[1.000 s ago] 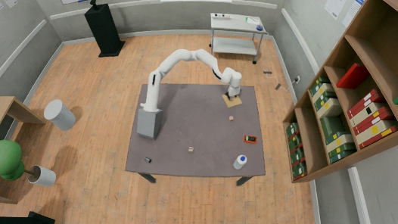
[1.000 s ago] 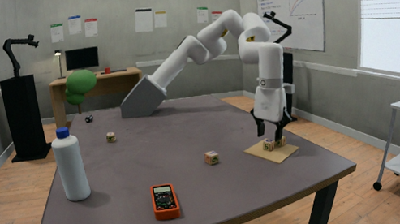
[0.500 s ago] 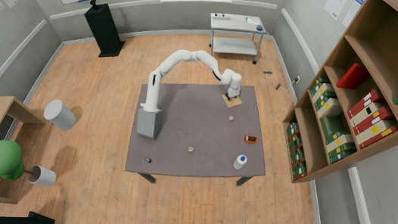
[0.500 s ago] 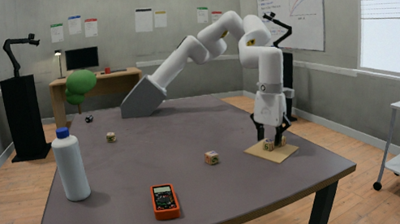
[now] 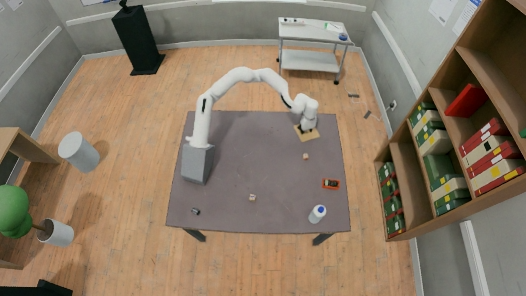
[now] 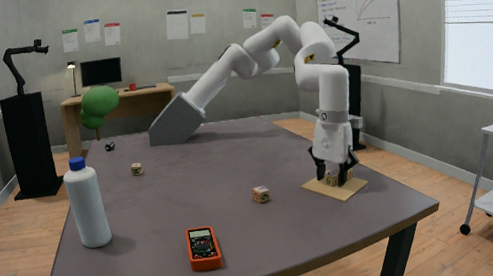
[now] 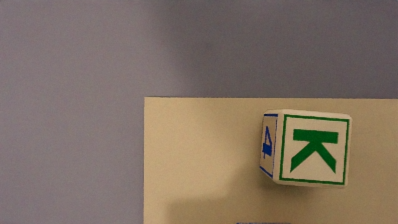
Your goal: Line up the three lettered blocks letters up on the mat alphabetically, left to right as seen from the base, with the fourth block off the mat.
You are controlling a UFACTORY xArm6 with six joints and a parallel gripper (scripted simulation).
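The tan mat lies 10 mm ahead of my hand, 10 mm to the left of it and 20 mm below it. Round my hand: black object: 660 mm behind, 610 mm to the right, 10 mm below; white bottle: 50 mm ahead, 600 mm to the right, 60 mm above.
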